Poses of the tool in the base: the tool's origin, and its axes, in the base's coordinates. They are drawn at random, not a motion.
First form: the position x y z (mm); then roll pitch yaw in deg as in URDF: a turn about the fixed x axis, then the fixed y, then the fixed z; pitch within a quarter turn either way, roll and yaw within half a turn.
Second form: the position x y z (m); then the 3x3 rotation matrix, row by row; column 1 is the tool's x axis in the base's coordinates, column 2 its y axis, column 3 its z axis. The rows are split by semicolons. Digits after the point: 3 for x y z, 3 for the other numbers.
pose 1, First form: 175 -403 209 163.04 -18.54 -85.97
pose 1, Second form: 0.175 -0.403 0.209; 0.067 -0.961 -0.270; -0.946 0.025 -0.324; 0.318 0.277 -0.907
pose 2, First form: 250 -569 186 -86.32 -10.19 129.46
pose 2, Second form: 0.250 -0.569 0.186; -0.626 -0.162 -0.763; 0.760 0.096 -0.643; 0.177 -0.982 0.063
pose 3, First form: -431 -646 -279 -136.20 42.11 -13.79
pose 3, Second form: -0.431 -0.646 -0.279; 0.720 -0.623 -0.305; -0.177 -0.590 0.788; -0.671 -0.513 -0.535
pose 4, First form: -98 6 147 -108.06 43.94 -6.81
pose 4, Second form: -0.098 0.006 0.147; 0.715 -0.692 -0.101; -0.085 -0.230 0.970; -0.694 -0.685 -0.223
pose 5, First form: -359 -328 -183 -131.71 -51.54 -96.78
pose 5, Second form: -0.359 -0.328 -0.183; -0.073 -0.730 0.680; -0.618 -0.502 -0.605; 0.783 -0.464 -0.414
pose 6, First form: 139 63 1 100.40 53.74 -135.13
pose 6, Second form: 0.139 0.063 0.001; -0.419 -0.689 -0.591; -0.417 -0.432 0.800; -0.806 0.582 -0.107
